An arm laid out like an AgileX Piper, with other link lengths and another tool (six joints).
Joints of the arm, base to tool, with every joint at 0 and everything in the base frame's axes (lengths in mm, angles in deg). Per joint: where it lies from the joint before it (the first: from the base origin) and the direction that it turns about. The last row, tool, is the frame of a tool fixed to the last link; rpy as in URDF.
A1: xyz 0 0 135.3 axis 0 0 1
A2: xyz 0 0 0 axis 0 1 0
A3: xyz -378.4 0 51.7 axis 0 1 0
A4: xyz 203.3 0 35.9 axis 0.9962 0 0.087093
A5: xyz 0 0 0 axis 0 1 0
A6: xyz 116 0 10.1 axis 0.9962 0 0.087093
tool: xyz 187.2 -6 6.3 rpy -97.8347 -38.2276 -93.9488
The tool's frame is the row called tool.
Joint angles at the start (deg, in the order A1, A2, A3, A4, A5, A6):
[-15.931 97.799 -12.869 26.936 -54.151 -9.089]
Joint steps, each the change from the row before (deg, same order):
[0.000 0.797 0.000 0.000 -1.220 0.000]
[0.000 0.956 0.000 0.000 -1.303 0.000]
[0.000 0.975 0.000 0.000 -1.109 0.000]
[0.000 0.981 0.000 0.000 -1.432 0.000]
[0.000 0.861 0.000 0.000 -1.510 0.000]
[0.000 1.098 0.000 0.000 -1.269 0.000]
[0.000 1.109 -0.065 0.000 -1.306 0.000]
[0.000 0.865 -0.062 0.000 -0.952 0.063]
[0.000 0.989 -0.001 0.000 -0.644 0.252]
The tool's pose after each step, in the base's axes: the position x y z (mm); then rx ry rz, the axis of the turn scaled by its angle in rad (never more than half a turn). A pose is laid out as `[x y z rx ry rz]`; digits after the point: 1 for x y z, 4 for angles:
[351.9 -222.6 158.7 1.8684 -1.9818 1.3752]
[354.3 -225.2 158.1 1.8617 -1.9718 1.3834]
[356.5 -227.4 156.5 1.8574 -1.9627 1.3866]
[359.1 -230.1 156.2 1.8499 -1.9515 1.3973]
[361.8 -232.9 157.2 1.8409 -1.9400 1.4126]
[364.2 -235.1 155.4 1.8364 -1.9291 1.4167]
[367.0 -237.5 153.9 1.8313 -1.9181 1.4229]
[369.1 -239.2 152.4 1.8276 -1.9112 1.4266]
[370.4 -240.3 148.2 1.8274 -1.9099 1.4193]

